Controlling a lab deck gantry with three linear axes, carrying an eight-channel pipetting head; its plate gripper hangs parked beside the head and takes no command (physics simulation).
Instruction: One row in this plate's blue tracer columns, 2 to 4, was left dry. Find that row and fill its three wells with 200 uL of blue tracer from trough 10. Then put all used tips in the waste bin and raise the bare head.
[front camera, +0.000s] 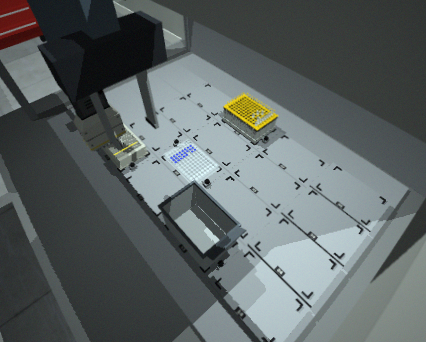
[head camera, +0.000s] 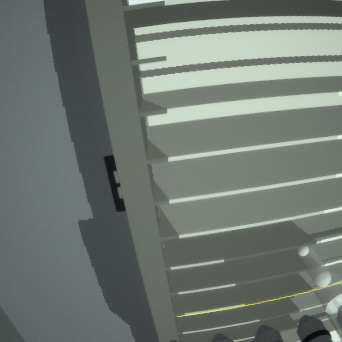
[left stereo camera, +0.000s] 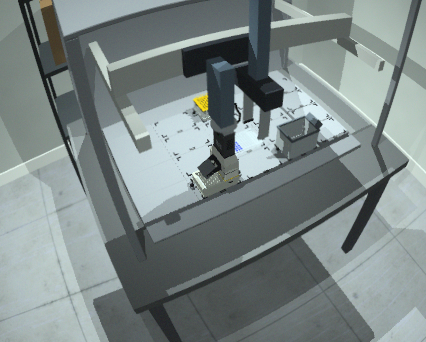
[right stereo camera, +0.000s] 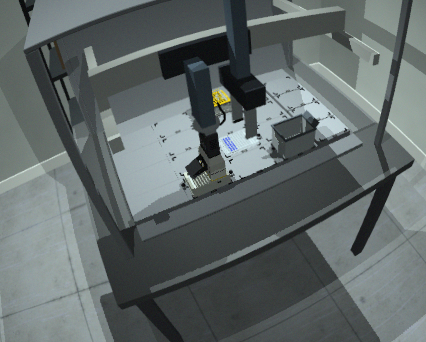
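Note:
The pipetting head (front camera: 100, 129) (left stereo camera: 229, 162) (right stereo camera: 215, 164) is low over the trough block (front camera: 131, 158) (head camera: 125, 125) (left stereo camera: 215, 190) (right stereo camera: 207, 189). In the head view a clear tip (head camera: 322, 278) slants down over the block at the lower right; its end and the exact trough are unclear. A thin yellow line (head camera: 245, 305) crosses nearby. No blue liquid shows in the tip. The plate (front camera: 202, 167) (right stereo camera: 246, 143) has blue wells (front camera: 183, 153) (left stereo camera: 238, 146) (right stereo camera: 230, 144); the dry row cannot be told. My parked gripper (front camera: 135, 135) (left stereo camera: 256, 129) (right stereo camera: 244, 128) is open and empty.
The open grey waste bin (front camera: 181, 205) (left stereo camera: 291, 147) (right stereo camera: 290, 146) stands beyond the plate along the front edge. A yellow tip rack (front camera: 250, 111) (left stereo camera: 201, 103) (right stereo camera: 220, 97) stands at the back; some places at one corner look empty.

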